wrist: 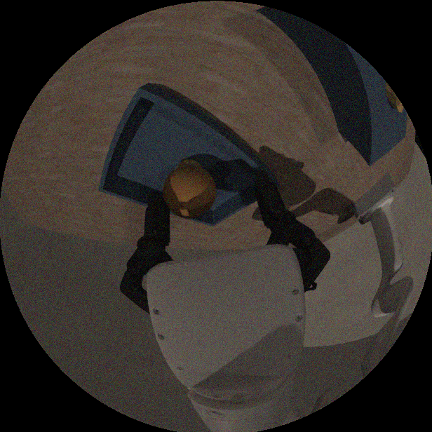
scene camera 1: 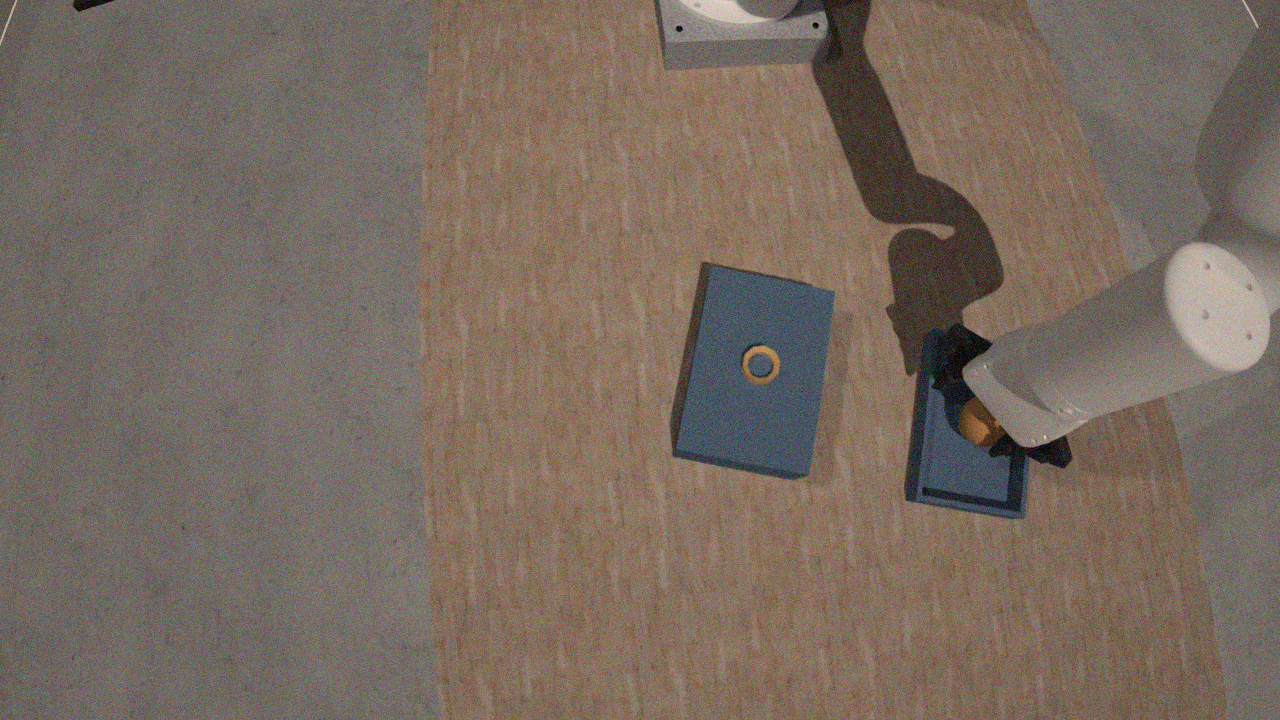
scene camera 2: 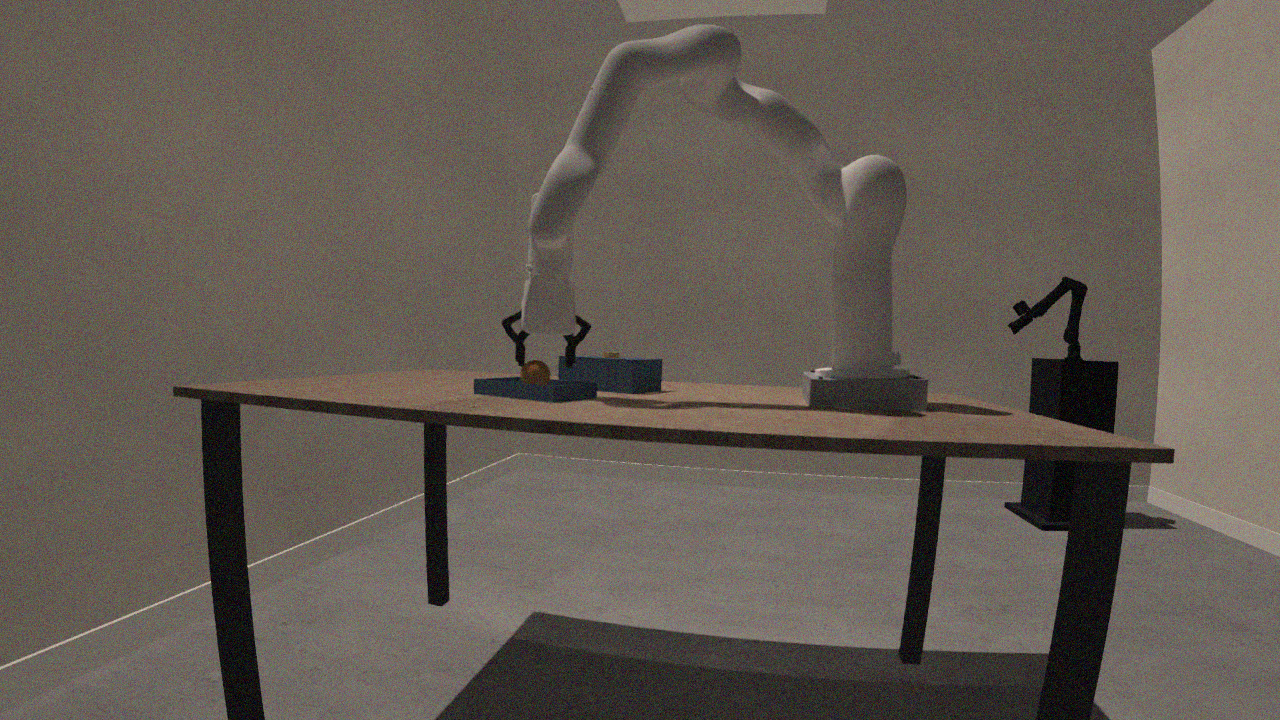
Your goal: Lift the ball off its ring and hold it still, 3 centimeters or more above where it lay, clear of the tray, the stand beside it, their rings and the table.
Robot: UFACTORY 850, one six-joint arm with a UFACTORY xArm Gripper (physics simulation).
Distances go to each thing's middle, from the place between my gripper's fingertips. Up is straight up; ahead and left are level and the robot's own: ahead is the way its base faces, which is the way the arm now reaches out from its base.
Right now the orange ball (scene camera 1: 977,424) is 1 cm ahead of my hand, 2 cm to the left of it and 2 cm below it. Also, from my hand: shallow blue tray (wrist: 158,131) (1 cm ahead, 2 cm to the left, 4 cm below).
